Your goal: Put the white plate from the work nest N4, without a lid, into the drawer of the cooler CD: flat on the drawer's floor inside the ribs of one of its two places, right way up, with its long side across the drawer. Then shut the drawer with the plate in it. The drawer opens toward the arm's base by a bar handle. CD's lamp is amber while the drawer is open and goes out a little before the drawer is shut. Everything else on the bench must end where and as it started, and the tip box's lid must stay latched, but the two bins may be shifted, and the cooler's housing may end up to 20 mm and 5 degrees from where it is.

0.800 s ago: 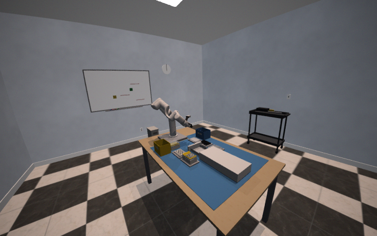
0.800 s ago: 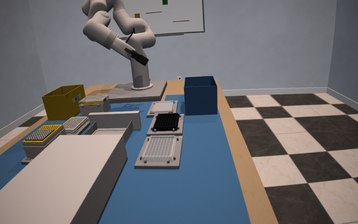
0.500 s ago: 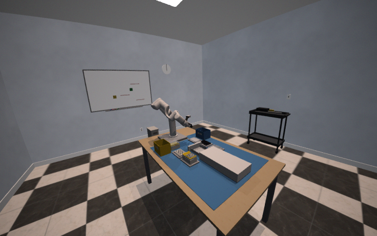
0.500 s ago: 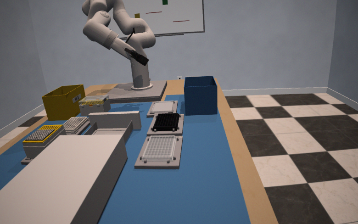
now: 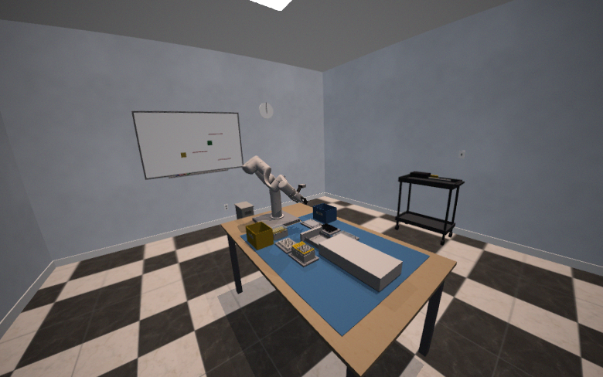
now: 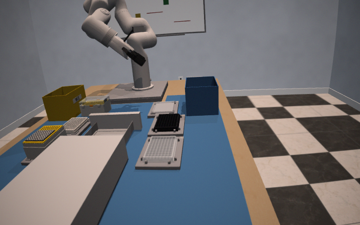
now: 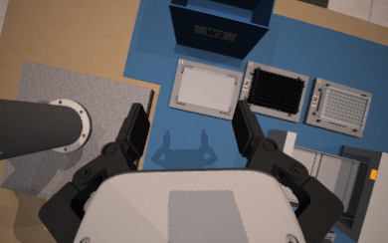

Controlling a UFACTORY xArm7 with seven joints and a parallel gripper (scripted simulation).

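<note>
Now: the white plate 24 cm ahead of my hand, 23 cm to the right of it and 20 cm below it. Round my hand: drawer 33 cm ahead, 20 cm below, 1 cm to the right; then black plate 20 cm below, 16 cm ahead, 15 cm to the left; then blue bin 24 cm to the left, 18 cm below, 4 cm behind.
</note>
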